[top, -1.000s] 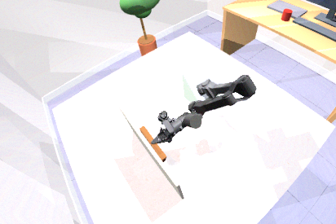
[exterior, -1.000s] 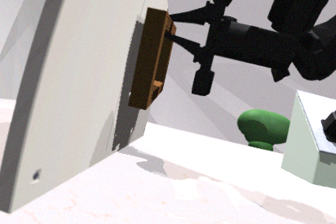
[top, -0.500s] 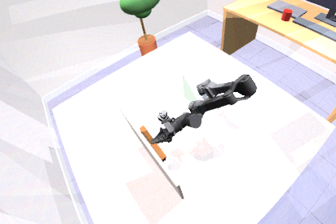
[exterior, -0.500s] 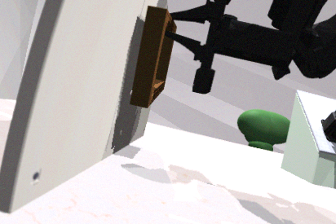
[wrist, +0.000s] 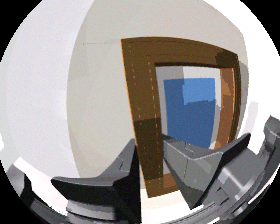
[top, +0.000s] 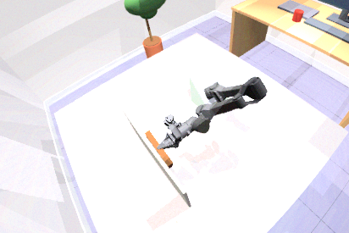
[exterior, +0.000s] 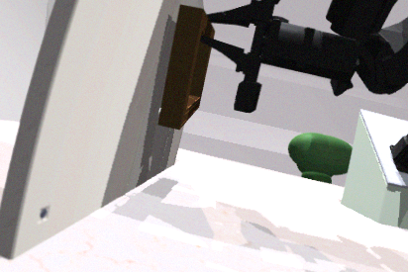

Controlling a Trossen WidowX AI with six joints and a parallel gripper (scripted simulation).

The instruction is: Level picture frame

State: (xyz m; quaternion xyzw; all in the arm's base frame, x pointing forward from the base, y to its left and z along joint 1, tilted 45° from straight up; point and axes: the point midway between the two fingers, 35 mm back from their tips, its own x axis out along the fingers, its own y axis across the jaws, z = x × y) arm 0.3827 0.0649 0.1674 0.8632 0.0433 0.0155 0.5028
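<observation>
My gripper tip is 2 cm to the left of the brown picture frame and 5 cm above it. Round my gripper tip: wall panel 2 cm ahead, 1 cm to the right, 6 cm below.
</observation>
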